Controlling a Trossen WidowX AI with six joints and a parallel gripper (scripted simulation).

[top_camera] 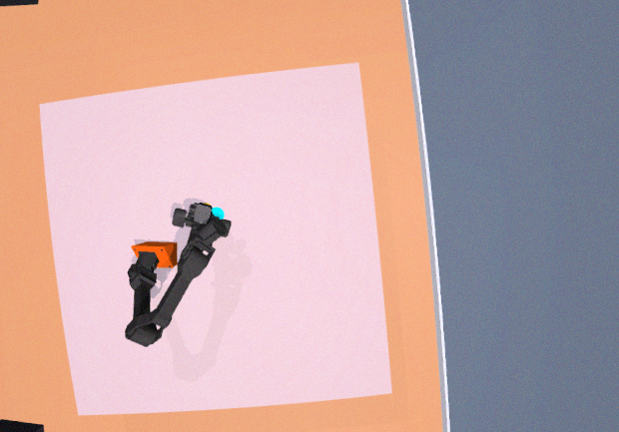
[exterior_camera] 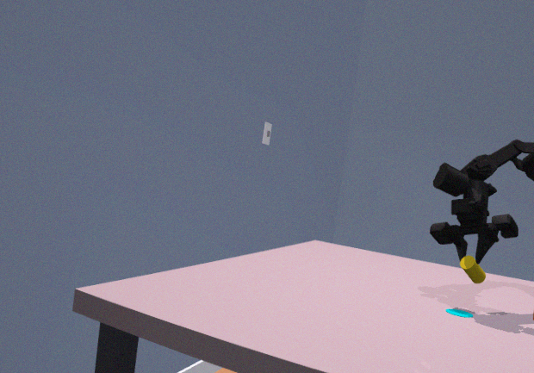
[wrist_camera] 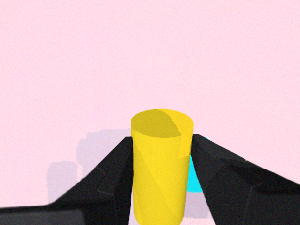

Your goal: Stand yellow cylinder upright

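The cyan circle is 1 cm ahead of my gripper tip, 3 cm to the right of it and 12 cm below it. Also, from my gripper tip: yellow tall cylinder 1 cm behind, 2 cm to the right, 1 cm below.
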